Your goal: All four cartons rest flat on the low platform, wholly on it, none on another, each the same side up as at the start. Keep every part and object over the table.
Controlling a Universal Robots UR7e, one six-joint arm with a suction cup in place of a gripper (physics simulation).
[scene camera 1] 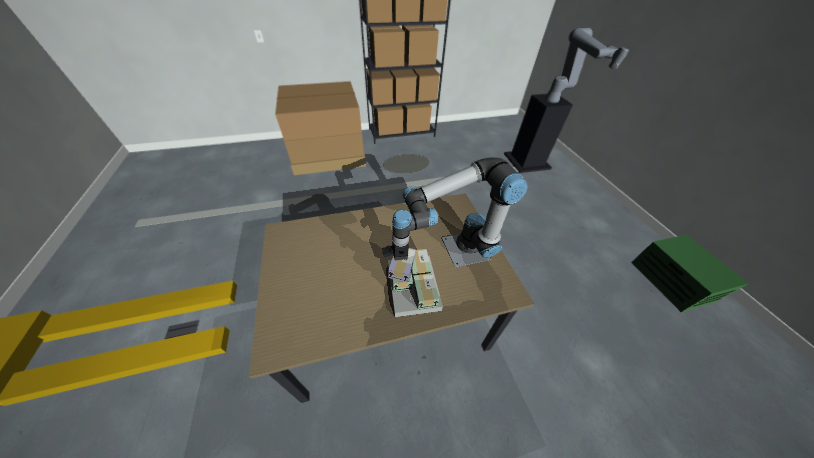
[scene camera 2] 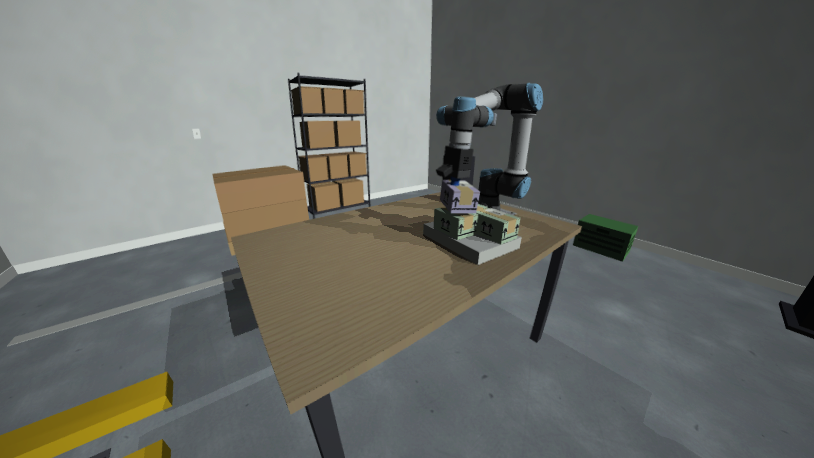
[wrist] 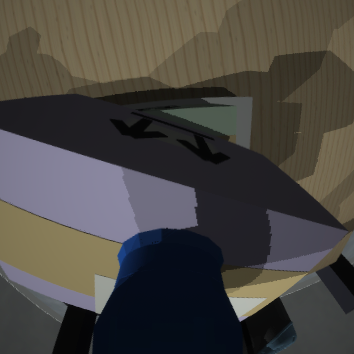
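Observation:
My suction gripper [scene camera 1: 401, 257] [scene camera 2: 455, 182] [wrist: 170, 247] is shut on the purple carton [scene camera 1: 401, 270] [scene camera 2: 462, 199] [wrist: 65, 175], holding it by its top, arrows up. It is above the left green carton [scene camera 1: 403, 285] [scene camera 2: 454, 222] [wrist: 212, 119]; whether they touch is not clear. That green carton is largely hidden under it in scene camera 1. A second green carton [scene camera 1: 426, 292] [scene camera 2: 499, 225] sits flat at the front right of the low grey platform [scene camera 1: 407, 308] [scene camera 2: 478, 254] [wrist: 244, 112]. A third green carton [scene camera 1: 422, 263] sits behind it, partly hidden in scene camera 2.
The platform lies on the wooden table [scene camera 1: 318, 284] [scene camera 2: 352, 284]. The arm's base plate [scene camera 1: 457, 257] is behind and right of the platform. Bare platform shows at its front left. A storage rack, large boxes, a green crate and yellow forks stand off the table.

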